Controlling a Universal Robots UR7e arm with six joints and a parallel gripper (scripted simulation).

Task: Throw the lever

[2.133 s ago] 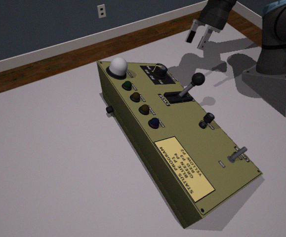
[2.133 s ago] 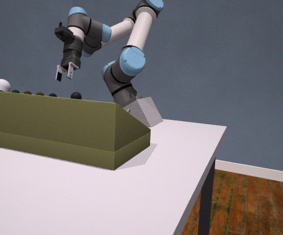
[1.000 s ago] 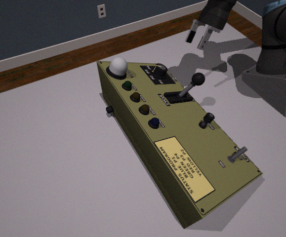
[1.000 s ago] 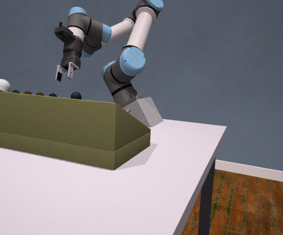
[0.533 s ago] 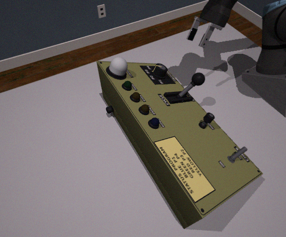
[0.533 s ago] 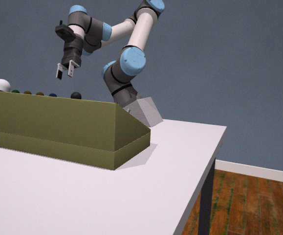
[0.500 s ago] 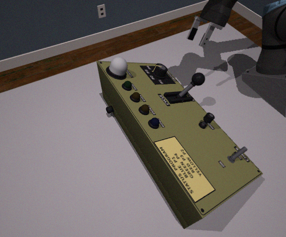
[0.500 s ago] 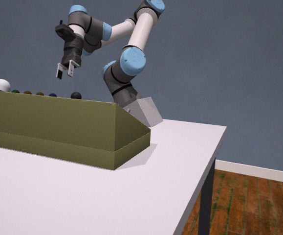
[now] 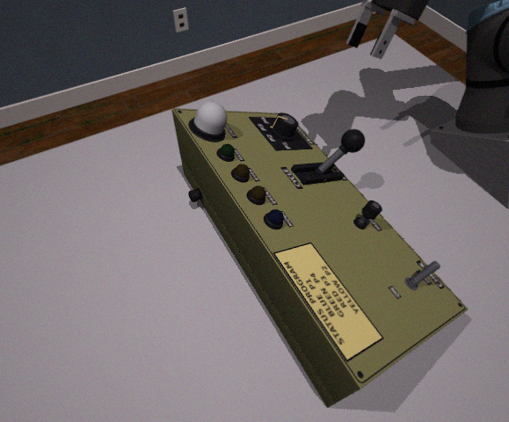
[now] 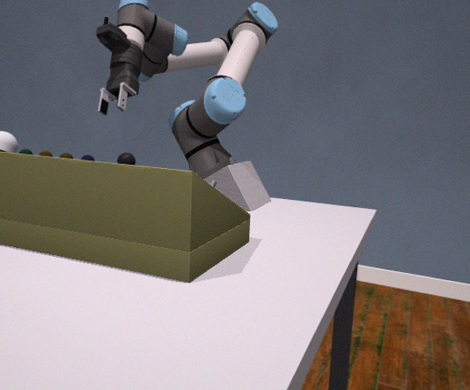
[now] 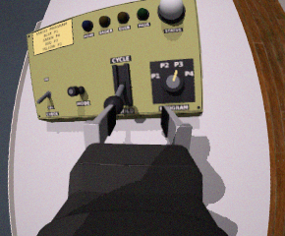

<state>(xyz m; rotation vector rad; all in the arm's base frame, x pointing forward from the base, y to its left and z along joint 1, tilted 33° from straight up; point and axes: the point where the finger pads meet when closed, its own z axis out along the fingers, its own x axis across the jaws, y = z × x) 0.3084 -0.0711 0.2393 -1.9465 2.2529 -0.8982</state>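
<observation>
Right now the lever is 150 mm below my hand, 100 mm ahead of it and 60 mm to the left of it. Round my hand: metal toggle: 300 mm to the left, 170 mm below, 160 mm ahead; then rotary selector: 160 mm below, 110 mm ahead, 70 mm to the right; then olive console: 180 mm below, 170 mm ahead, 110 mm to the left.
</observation>
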